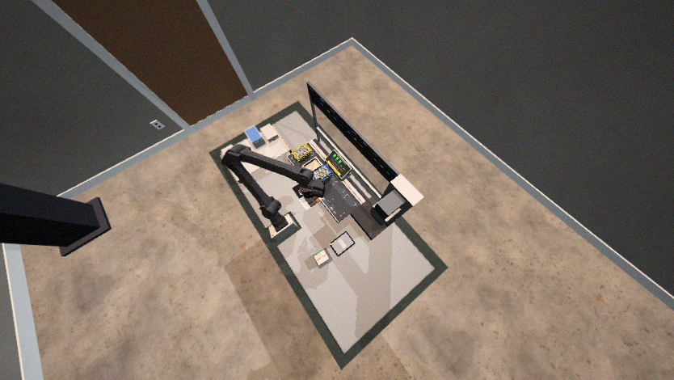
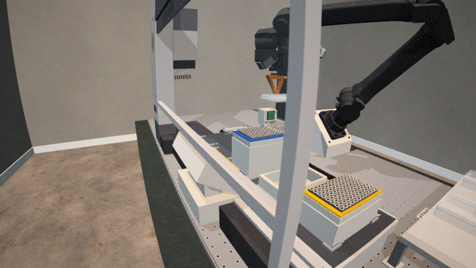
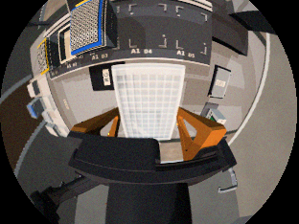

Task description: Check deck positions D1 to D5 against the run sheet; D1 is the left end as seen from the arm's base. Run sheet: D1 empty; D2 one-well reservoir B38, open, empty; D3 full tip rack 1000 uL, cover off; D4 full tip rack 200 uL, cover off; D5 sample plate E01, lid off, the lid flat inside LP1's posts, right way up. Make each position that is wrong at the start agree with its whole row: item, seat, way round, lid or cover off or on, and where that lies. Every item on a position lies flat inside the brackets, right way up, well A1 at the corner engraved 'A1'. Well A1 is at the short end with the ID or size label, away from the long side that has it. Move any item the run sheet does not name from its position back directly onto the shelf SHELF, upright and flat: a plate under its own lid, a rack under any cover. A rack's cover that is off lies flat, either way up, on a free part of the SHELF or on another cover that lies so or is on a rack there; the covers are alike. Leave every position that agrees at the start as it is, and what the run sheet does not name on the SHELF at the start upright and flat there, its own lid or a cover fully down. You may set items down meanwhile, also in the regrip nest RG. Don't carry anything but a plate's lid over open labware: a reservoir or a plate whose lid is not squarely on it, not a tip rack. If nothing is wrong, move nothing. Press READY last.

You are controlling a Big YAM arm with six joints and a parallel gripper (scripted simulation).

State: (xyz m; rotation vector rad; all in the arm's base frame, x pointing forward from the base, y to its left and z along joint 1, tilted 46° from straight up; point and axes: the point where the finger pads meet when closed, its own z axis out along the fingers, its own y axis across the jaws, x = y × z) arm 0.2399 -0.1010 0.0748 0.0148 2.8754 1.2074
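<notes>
My hand is 1 cm above the white sample plate. The rest, counted from my hand: ready button box (15 cm behind, 28 cm to the right, 15 cm below); then blue-rimmed tip rack (16 cm ahead, 12 cm to the left, 9 cm below); then black nest (15 cm to the left, 21 cm below).
</notes>
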